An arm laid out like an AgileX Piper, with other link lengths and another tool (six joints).
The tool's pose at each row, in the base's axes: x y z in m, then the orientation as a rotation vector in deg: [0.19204, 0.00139, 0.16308, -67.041, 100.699, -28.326]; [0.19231, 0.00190, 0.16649, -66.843, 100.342, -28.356]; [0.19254, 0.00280, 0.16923, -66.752, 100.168, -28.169]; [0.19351, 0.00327, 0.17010, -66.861, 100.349, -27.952]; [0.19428, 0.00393, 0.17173, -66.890, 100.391, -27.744]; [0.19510, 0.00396, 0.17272, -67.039, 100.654, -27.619]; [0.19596, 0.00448, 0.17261, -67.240, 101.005, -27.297]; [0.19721, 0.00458, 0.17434, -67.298, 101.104, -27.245]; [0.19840, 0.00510, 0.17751, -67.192, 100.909, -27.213]
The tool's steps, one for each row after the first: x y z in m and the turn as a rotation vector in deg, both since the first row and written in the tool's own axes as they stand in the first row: [-0.00210, -0.00240, -0.00133, 0.282, -0.287, 0.020]; [-0.00422, -0.00411, -0.00231, 0.313, -0.528, 0.110]; [-0.00515, -0.00501, -0.00182, 0.063, -0.483, 0.177]; [-0.00659, -0.00629, -0.00183, -0.078, -0.551, 0.256]; [-0.00718, -0.00741, -0.00160, -0.339, -0.391, 0.281]; [-0.00767, -0.00751, -0.00072, -0.769, -0.253, 0.377]; [-0.00872, -0.00935, -0.00046, -0.871, -0.195, 0.387]; [-0.01081, -0.01203, -0.00088, -0.743, -0.376, 0.417]
